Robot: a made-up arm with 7 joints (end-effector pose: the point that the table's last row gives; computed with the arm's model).
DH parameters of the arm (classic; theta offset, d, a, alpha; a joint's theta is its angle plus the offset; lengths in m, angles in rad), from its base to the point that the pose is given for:
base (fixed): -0.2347 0 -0.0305 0
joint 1: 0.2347 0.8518 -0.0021 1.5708
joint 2: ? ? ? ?
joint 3: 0 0.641 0.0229 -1.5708
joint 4: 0 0.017 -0.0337 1.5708
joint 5: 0 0.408 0.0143 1.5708
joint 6: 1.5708 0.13 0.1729 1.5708
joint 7: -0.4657 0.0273 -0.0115 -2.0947
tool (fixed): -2.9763 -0.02 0 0
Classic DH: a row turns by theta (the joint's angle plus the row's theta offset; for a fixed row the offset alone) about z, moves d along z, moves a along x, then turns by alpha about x.
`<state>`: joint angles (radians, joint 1 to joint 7).
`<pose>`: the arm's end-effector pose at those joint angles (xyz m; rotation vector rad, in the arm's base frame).
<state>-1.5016 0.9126 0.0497 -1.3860 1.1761 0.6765 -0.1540</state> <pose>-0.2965 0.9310 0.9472 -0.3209 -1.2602 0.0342</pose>
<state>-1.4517 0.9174 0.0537 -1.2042 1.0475 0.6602 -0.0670</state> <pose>-0.3566 0.9607 1.0175 -0.0416 -1.2796 -0.0423</pose>
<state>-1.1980 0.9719 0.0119 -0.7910 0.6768 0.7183 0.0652</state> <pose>-0.6143 0.9096 1.1263 0.6329 -1.3762 0.0258</pose>
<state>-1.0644 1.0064 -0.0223 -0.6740 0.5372 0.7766 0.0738</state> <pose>-0.7319 0.8395 1.1249 0.8448 -1.4458 0.1376</pose>
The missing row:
joint 2: 0 0.0984 0.005 -1.5708
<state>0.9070 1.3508 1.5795 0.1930 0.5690 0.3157 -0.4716</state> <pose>-0.7880 -0.8476 1.2025 0.2672 -0.3995 1.5896</pose>
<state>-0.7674 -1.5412 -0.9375 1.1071 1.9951 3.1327 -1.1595</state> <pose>0.2356 -0.6729 0.6483 0.1152 1.6371 1.6981</pose>
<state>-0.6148 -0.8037 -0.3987 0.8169 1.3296 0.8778 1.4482</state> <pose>0.5490 -0.8618 1.2554 -1.7622 -1.1928 0.1398</pose>
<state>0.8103 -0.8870 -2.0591 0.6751 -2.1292 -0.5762 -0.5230</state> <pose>0.7320 0.4508 1.6717 0.1668 1.0988 0.9995</pose>
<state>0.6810 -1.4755 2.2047 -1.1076 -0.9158 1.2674 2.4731</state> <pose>0.8522 -0.0039 0.6504 -0.9529 -0.7287 -0.3982</pose>
